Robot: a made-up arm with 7 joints.
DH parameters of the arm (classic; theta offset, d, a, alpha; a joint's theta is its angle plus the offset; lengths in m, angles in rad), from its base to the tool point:
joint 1: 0 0.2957 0 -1.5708
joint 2: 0 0 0 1.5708
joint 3: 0 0.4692 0.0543 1.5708
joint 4: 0 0 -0.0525 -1.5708
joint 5: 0 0.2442 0 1.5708
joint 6: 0 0 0.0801 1.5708
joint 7: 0 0 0 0
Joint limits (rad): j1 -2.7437..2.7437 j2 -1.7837..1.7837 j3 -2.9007..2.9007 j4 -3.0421..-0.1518 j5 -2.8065..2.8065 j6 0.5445..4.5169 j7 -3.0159..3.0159
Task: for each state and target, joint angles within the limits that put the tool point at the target. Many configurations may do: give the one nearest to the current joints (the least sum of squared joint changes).
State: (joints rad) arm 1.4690 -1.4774 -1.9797 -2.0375 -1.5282 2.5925 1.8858
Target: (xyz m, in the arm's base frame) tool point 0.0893 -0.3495 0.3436
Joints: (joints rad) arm 1.0315 -1.3597 -1.8747 -2.5626 -1.6717 2.6578 1.8858
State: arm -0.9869 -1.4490 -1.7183 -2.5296 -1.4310 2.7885 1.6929
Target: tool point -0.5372 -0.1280 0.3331
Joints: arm -0.4451 -1.4936 -1.7595 -1.9630 -1.2669 2.7012 1.6929
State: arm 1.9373 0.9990 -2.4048 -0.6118 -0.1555 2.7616 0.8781
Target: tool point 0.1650 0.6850 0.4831
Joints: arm 1.6227 1.4715 -2.2097 -1.1457 -0.3002 3.0272 0.8781
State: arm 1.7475 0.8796 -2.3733 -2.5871 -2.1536 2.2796 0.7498
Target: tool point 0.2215 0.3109 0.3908
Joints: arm 1.7881 1.3475 -1.8737 -2.3739 -2.0687 2.3624 0.7498
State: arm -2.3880 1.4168 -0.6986 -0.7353 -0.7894 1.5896 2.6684
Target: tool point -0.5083 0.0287 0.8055
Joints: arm -2.5779 0.4523 -1.0683 -1.1467 -0.7811 1.3719 2.6684
